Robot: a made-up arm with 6 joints. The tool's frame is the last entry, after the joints.
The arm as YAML. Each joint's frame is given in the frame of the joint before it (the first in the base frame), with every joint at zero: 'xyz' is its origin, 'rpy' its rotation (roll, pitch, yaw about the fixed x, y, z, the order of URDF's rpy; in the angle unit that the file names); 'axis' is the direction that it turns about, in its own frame. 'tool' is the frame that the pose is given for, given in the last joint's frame.
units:
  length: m
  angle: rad
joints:
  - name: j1
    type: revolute
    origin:
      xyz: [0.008, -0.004, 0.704]
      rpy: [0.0, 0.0, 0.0]
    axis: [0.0, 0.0, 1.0]
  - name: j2
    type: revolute
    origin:
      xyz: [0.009, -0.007, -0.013]
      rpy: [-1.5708, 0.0, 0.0]
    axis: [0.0, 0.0, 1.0]
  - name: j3
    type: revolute
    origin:
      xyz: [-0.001, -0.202, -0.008]
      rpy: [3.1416, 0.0, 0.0]
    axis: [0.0, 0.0, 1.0]
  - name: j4
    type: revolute
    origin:
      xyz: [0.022, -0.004, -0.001]
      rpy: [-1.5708, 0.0, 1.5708]
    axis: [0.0, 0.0, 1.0]
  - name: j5
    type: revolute
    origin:
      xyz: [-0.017, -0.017, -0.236]
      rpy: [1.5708, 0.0, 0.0]
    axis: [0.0, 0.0, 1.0]
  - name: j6
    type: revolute
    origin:
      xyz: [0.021, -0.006, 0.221]
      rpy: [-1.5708, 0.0, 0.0]
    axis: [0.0, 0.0, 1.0]
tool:
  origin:
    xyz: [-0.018, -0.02, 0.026]
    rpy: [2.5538, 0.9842, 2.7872]
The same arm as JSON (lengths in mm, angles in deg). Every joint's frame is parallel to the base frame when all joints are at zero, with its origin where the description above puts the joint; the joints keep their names.
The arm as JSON. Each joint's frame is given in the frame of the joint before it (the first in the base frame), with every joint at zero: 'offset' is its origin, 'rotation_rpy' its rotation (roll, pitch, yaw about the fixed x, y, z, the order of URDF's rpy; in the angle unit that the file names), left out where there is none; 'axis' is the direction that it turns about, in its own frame. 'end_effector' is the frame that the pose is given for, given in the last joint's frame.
{
  "length_unit": "mm",
  "angle_unit": "deg",
  "chain": [
    {
      "id": "j1",
      "offset": [
        8.0,
        -4.0,
        704.0
      ],
      "axis": [
        0.0,
        0.0,
        1.0
      ]
    },
    {
      "id": "j2",
      "offset": [
        9.0,
        -7.0,
        -13.0
      ],
      "axis": [
        0.0,
        1.0,
        0.0
      ]
    },
    {
      "id": "j3",
      "offset": [
        -1.0,
        -8.0,
        202.0
      ],
      "axis": [
        0.0,
        -1.0,
        0.0
      ]
    },
    {
      "id": "j4",
      "offset": [
        22.0,
        1.0,
        -4.0
      ],
      "axis": [
        -1.0,
        0.0,
        0.0
      ]
    },
    {
      "id": "j5",
      "offset": [
        236.0,
        -17.0,
        -17.0
      ],
      "axis": [
        0.0,
        -1.0,
        0.0
      ]
    },
    {
      "id": "j6",
      "offset": [
        6.0,
        -221.0,
        21.0
      ],
      "axis": [
        -1.0,
        0.0,
        0.0
      ]
    }
  ],
  "end_effector": {
    "offset": [
      -26.0,
      -20.0,
      -18.0
    ],
    "rotation_rpy": [
      -9.72,
      31.27,
      12.99
    ]
  }
}

